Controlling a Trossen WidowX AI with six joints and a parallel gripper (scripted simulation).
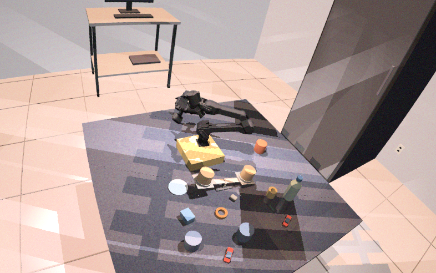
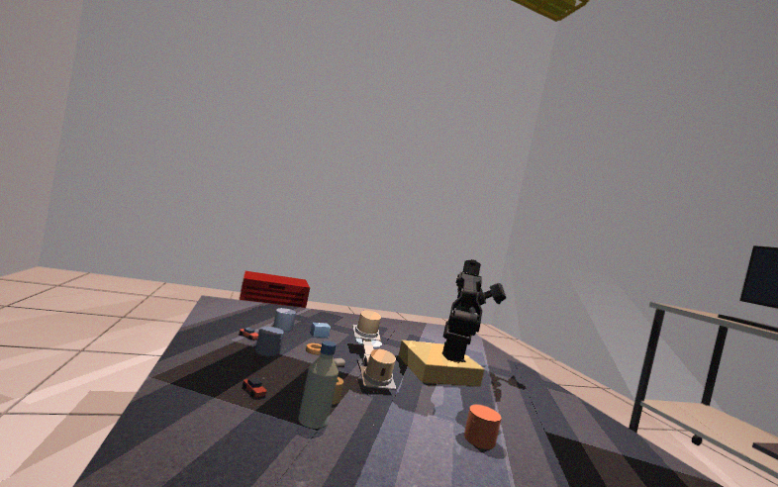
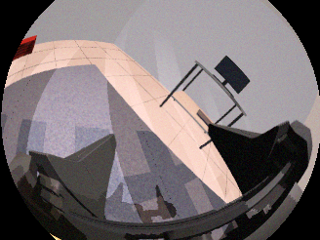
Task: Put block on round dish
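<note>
My gripper tip is 45 cm short of the grey block, 32 cm to the right of it and 18 cm above it. The rest, counted from my gripper tip: pale blue round dish 42 cm ahead, 22 cm below, 5 cm to the right; then grey balance 46 cm ahead, 18 cm to the left, 18 cm below; then orange cylinder 54 cm to the left, 26 cm ahead, 18 cm below.
</note>
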